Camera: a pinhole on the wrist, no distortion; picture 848 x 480 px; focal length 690.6 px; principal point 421.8 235.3 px. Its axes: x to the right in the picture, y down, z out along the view. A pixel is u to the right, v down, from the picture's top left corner.
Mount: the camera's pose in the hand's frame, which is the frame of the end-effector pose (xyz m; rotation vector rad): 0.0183 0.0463 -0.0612 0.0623 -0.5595 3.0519
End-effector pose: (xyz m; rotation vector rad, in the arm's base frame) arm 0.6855 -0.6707 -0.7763 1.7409 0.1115 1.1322
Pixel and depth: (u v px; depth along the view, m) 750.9 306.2 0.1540
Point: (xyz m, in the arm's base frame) 0.7243 -0.7434 -0.8282
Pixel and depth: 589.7 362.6 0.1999
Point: 0.7782 -0.7355 -0.8423
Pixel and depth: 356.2 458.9 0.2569
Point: 0.8696 -0.6874 -0.8489
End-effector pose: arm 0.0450 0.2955 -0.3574 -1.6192 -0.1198 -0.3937
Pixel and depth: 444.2 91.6 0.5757
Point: 0.1465 0.8070 -0.3266
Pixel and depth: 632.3 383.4 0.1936
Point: 0.0121 0.4127 -0.3170
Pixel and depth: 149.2 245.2 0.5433
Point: 0.3062 0.6974 -0.1418
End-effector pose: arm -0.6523 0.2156 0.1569 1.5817 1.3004 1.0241
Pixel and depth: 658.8 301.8 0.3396
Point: -0.4610 0.1161 -0.0276
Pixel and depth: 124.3 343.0 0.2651
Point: -0.5055 0.3476 0.0297
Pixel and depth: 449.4 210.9 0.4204
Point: -0.3607 0.2089 -0.0354
